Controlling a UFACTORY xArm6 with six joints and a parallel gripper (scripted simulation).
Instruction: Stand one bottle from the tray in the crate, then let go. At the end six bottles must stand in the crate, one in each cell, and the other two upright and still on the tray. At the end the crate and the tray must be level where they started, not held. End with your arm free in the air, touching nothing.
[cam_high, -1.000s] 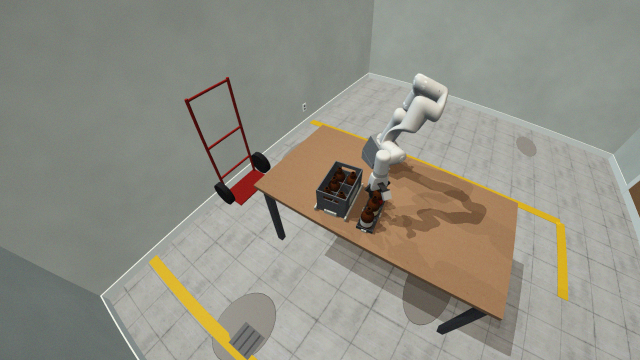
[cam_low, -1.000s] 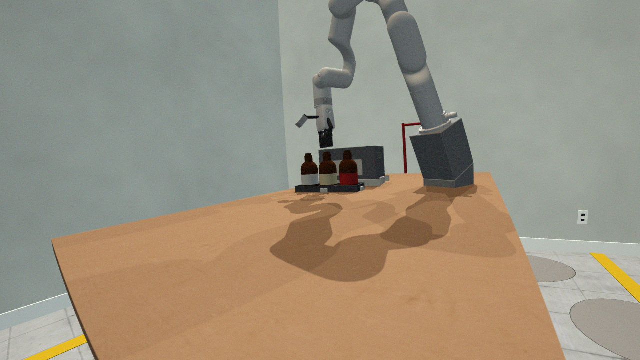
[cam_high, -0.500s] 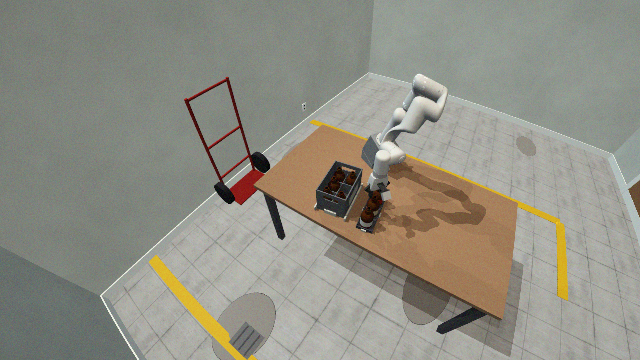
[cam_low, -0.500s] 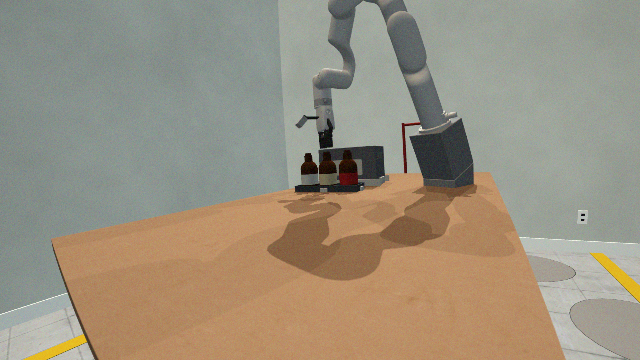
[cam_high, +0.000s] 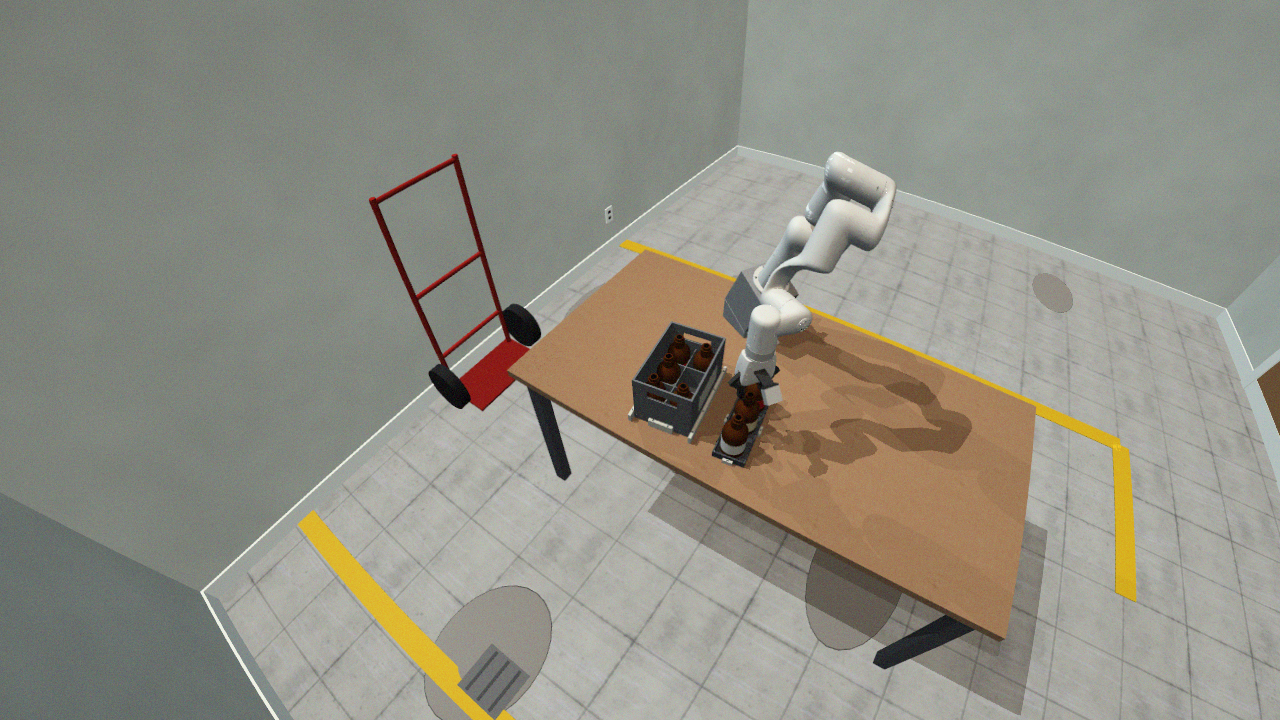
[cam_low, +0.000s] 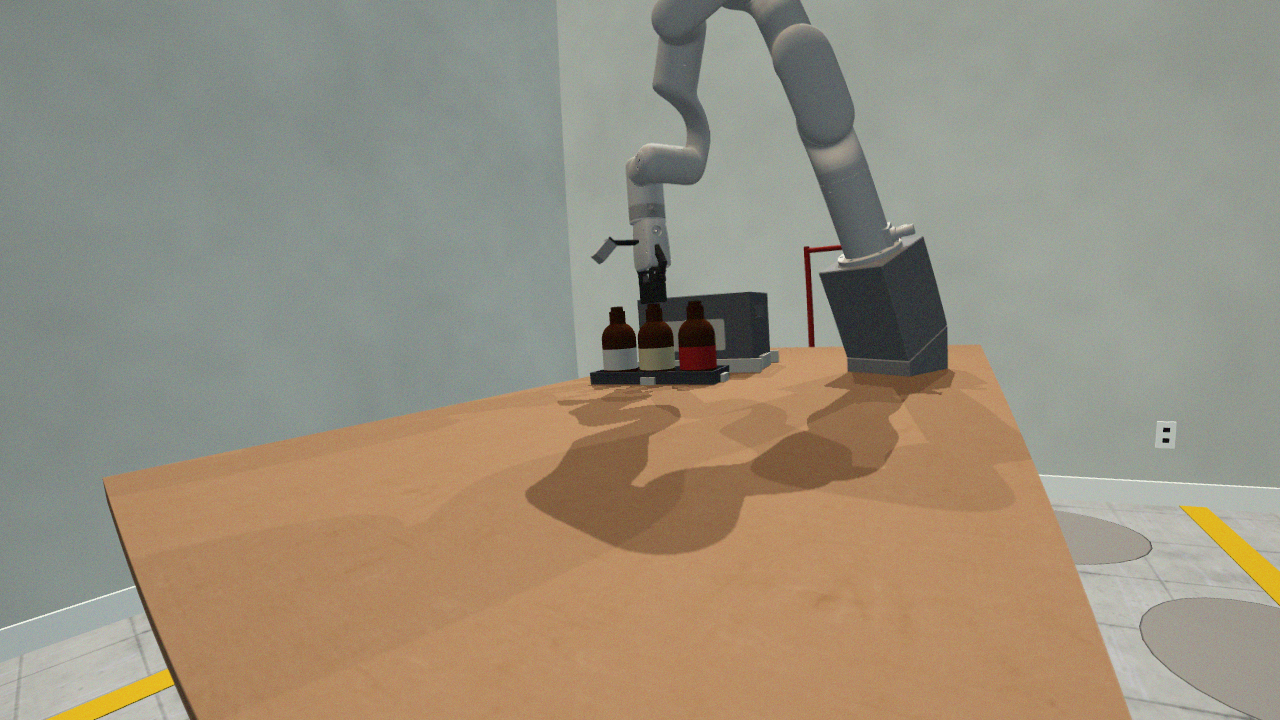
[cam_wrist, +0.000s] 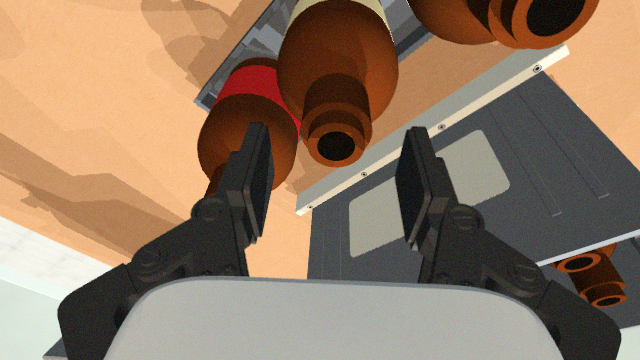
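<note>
My hand is 170 mm above the dark tray. Also, from my hand: grey crate (230 mm to the right, 100 mm below, 10 mm ahead).
</note>
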